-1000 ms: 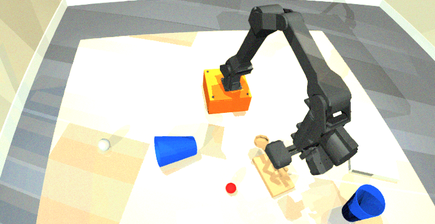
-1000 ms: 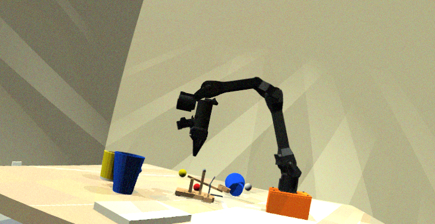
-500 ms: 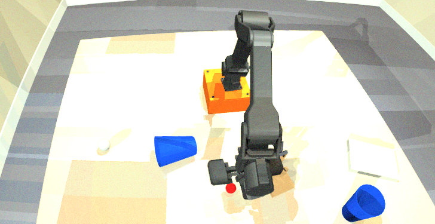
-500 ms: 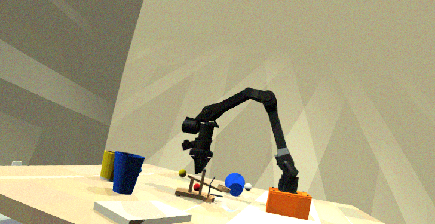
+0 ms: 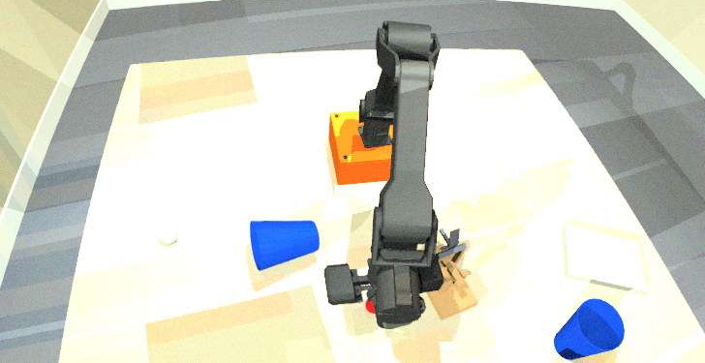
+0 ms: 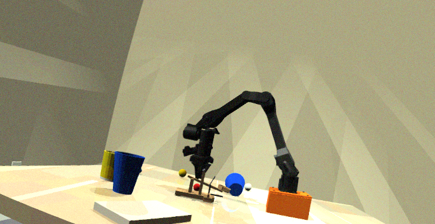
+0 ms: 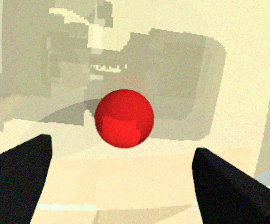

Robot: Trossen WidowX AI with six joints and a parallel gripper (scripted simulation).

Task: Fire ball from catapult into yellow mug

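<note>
The red ball is 3 cm below my gripper tip. From my gripper tip the other things lie so: yellow mug (29 cm ahead, 20 cm to the left, 2 cm below); wooden catapult (16 cm to the left, 6 cm behind); yellow ball (37 cm to the right, 14 cm ahead, 3 cm below).
</note>
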